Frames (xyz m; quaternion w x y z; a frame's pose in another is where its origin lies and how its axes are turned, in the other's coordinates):
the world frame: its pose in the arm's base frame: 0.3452 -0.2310 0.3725 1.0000 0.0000 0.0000 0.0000
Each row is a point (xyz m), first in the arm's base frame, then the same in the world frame.
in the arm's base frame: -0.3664 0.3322 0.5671
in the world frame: -0.7116 0.5632 0.1946
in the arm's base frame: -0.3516 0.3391 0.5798
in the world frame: -0.6968 0.5701 0.2073
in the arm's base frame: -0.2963 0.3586 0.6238
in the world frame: -0.6415 0.5896 0.2513
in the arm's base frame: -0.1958 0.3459 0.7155
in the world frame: -0.5410 0.5769 0.3430
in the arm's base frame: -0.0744 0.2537 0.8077
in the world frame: -0.4196 0.4847 0.4352
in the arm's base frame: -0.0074 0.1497 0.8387
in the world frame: -0.3526 0.3807 0.4662
